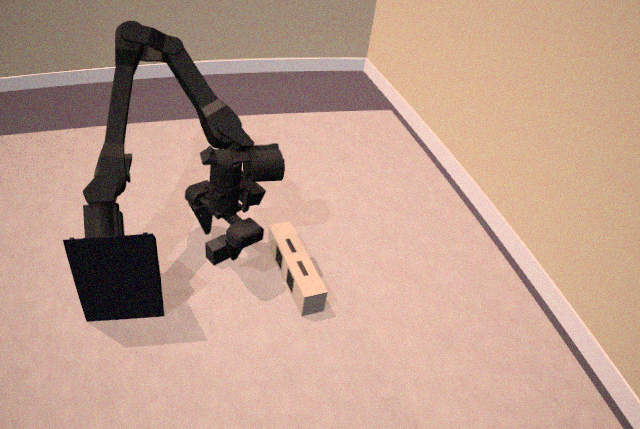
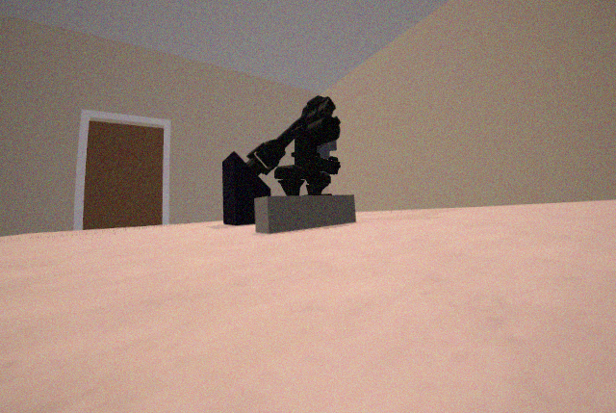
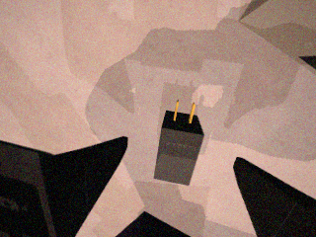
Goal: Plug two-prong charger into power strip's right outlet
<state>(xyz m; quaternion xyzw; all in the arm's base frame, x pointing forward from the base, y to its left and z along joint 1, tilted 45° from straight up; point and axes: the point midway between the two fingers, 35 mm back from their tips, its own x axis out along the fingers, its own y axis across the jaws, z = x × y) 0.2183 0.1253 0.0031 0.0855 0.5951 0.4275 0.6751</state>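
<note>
The charger is 1 cm ahead of my gripper tip, 1 cm to the left of it and 1 cm below it.
</note>
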